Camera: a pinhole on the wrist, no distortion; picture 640 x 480 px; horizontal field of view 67.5 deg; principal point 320.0 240.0 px. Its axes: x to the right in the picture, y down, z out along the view. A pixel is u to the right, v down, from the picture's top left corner.
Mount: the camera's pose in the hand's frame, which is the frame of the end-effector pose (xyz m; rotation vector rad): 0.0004 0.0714 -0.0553 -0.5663 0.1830 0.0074
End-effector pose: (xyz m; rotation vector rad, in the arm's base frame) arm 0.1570 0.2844 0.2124 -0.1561 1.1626 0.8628
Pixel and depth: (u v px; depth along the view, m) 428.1 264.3 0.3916
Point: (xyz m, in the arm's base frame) 0.1601 0.6898 0.2775
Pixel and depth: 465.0 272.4 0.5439
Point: 0.1877 0.8583 0.2656
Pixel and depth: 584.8 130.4 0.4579
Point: 0.3019 0.7787 0.1395
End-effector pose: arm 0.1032 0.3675 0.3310 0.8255 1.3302 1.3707
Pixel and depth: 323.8 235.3 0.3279
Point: 0.2460 0.5139 0.5924
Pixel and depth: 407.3 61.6 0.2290
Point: 0.2212 0.5116 0.4604
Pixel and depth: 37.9 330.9 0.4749
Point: 0.3928 0.3225 0.8201
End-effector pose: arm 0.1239 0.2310 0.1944 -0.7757 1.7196 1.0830
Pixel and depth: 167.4 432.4 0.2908
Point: -0.0871 0.4952 0.3205
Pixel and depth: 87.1 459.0 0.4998
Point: -0.1723 0.7138 0.4745
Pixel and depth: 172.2 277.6 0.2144
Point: 0.0082 0.4292 0.2648
